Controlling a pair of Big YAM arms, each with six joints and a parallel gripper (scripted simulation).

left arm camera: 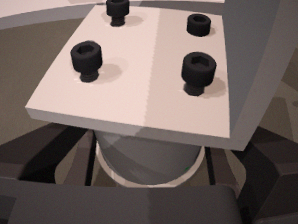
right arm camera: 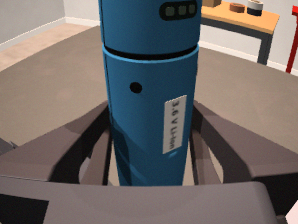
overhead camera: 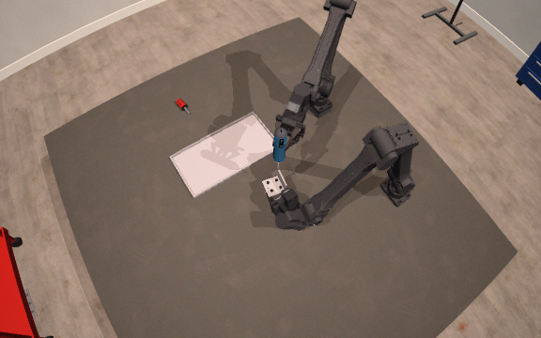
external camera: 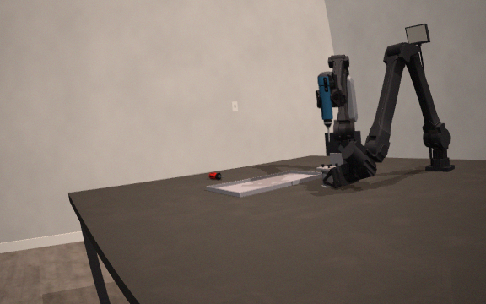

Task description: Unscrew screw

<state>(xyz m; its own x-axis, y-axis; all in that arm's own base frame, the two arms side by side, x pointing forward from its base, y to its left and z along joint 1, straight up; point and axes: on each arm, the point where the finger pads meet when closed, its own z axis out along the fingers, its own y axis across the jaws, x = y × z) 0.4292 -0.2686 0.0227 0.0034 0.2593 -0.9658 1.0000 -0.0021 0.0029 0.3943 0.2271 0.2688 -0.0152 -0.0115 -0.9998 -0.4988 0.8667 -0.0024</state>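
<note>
My left hand is 5 cm below the white bracket plate. Round my left hand: red tool 58 cm to the right, 9 cm ahead, 1 cm below; flat white tray 26 cm to the right, 6 cm ahead, 2 cm below.
</note>
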